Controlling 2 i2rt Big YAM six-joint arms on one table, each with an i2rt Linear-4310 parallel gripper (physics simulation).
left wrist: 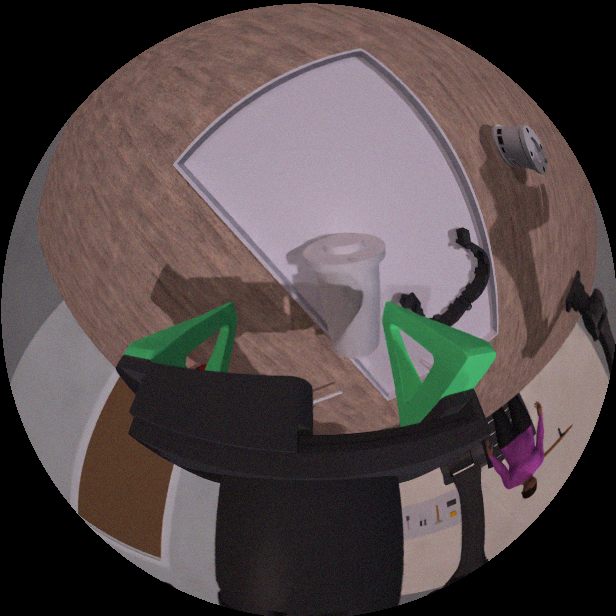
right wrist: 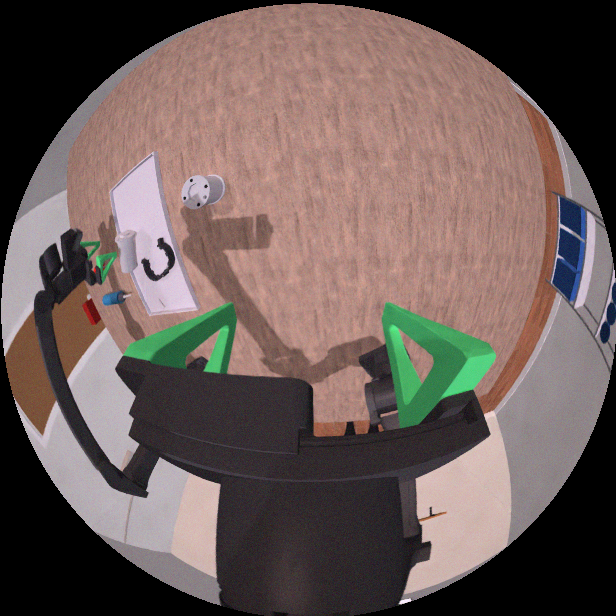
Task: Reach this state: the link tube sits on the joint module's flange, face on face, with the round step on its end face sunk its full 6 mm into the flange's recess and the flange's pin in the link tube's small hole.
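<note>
The white link tube (left wrist: 344,293) stands upright at the near edge of the white mat (left wrist: 339,166), its wide collar on top. My left gripper (left wrist: 310,344) is open and empty, and the tube stands just ahead of its green fingers, closer to the right one. The grey joint module (left wrist: 520,148) lies on its side on the wooden table beyond the mat's right edge, its flange face with small holes turned outward. My right gripper (right wrist: 310,344) is open and empty over bare table, far from both parts. The right wrist view also shows the tube (right wrist: 126,249), the module (right wrist: 201,190) and the left gripper (right wrist: 94,258).
A black curved cable piece (left wrist: 465,281) lies on the mat to the right of the tube. A small blue part (right wrist: 114,297) and a red part (right wrist: 90,310) lie on the table near the left arm. The table's edge runs close behind both grippers.
</note>
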